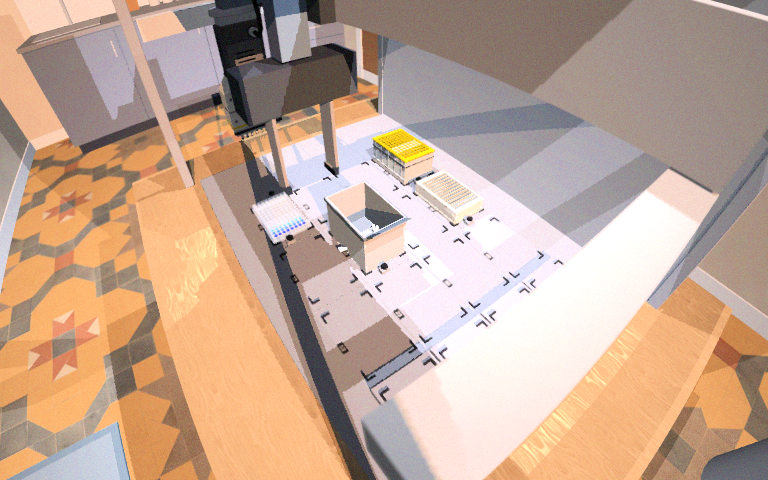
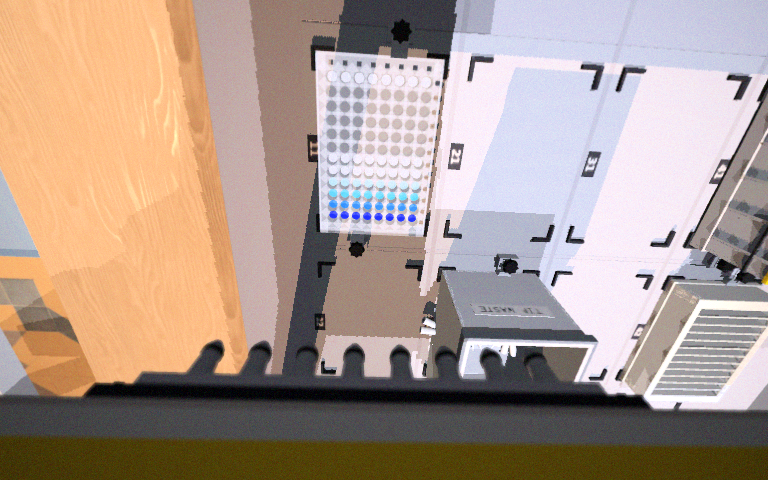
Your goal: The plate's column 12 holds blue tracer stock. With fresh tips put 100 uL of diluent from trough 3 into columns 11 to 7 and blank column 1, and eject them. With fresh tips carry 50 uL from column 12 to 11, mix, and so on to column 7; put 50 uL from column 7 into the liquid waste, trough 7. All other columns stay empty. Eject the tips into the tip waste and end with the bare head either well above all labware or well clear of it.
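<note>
The pipetting head (image 1: 237,50) is raised high at the back left; its eight dark nozzles (image 2: 353,356) are bare, without tips. The parked plate gripper (image 1: 308,178) hangs beside it, its two fingers apart and empty. The plate (image 1: 281,216) (image 2: 373,152) has deep blue column 12, blue column 11, cyan column 10, lighter cyan column 9, near-clear columns 8 and 7, and whitish column 1; columns 2 to 6 look grey and empty. The tip waste box (image 1: 385,249) (image 2: 509,300) holds some white tips. The trough block (image 1: 450,195) (image 2: 668,339) stands beyond it; trough contents are unclear.
A yellow-topped tip rack (image 1: 403,146) stands behind the trough block. Small white pieces (image 1: 342,249) (image 2: 427,326), which look like tips, lie outside the waste box on its plate side. Black corner brackets and round dark knobs stand on the deck. A large white beam (image 1: 526,322) crosses the front.
</note>
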